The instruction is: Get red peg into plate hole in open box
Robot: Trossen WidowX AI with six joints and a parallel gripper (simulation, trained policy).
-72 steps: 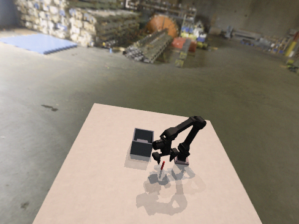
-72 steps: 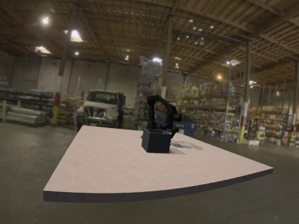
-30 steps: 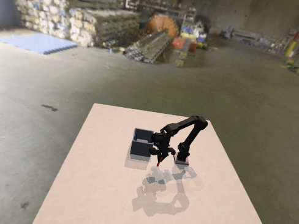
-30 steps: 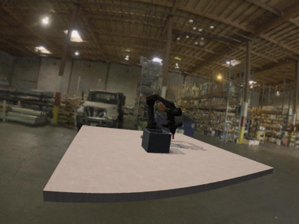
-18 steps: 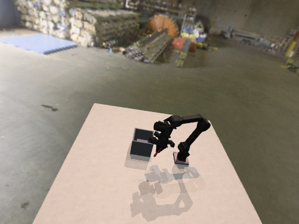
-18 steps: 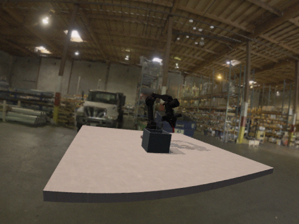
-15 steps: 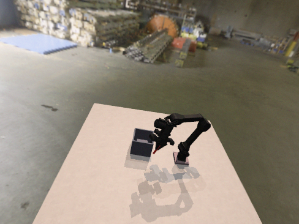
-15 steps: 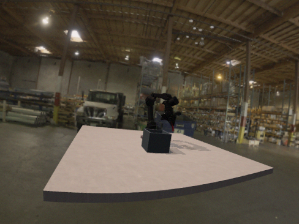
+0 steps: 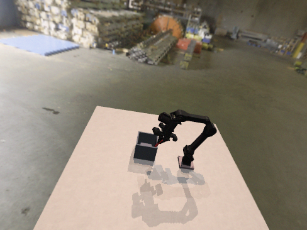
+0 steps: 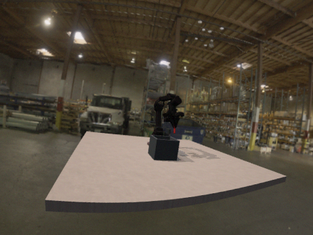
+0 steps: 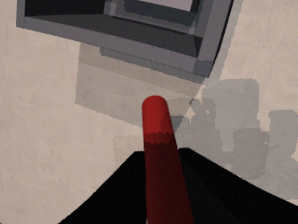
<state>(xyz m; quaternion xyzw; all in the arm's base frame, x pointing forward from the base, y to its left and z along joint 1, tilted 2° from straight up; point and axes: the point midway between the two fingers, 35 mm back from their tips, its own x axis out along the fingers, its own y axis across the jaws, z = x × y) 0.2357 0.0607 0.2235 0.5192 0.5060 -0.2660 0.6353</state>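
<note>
My gripper tip is 160 mm above the plate, 90 mm to the left of it and 80 mm short of it. From my gripper tip the other things lie so: red peg (right at my gripper tip).
</note>
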